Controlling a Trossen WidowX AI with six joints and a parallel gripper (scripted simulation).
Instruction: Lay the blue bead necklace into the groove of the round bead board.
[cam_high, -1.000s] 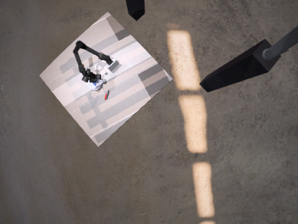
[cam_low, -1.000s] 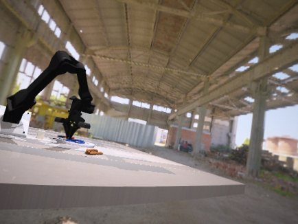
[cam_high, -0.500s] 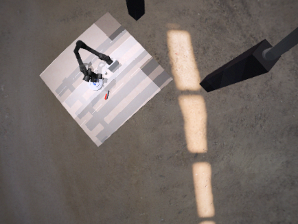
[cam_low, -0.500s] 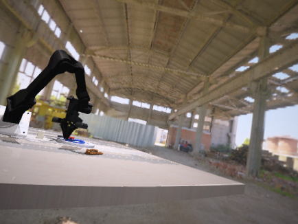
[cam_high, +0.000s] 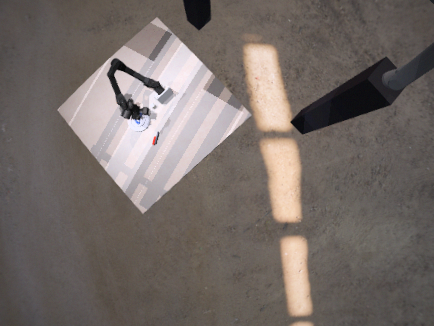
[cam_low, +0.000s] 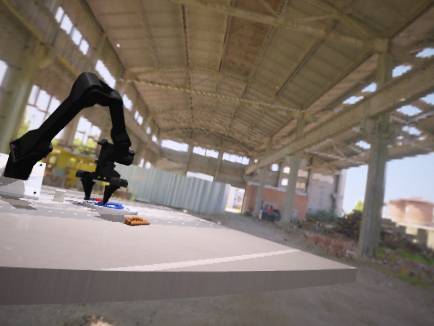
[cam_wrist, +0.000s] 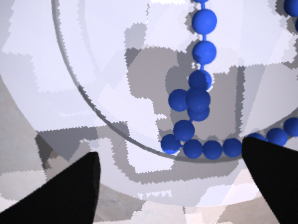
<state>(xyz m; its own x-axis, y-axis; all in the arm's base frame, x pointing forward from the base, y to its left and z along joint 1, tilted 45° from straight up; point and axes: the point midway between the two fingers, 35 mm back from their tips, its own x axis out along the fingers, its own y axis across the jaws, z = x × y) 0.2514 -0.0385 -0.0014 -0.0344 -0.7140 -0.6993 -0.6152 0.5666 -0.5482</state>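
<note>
The round white bead board is 6 cm ahead of my gripper tip, 2 cm to the left of it and 1 cm below it. Round my gripper tip: small white block (12 cm behind, 3 cm to the left); then red pen-like object (8 cm ahead, 25 cm to the left, 1 cm below).
</note>
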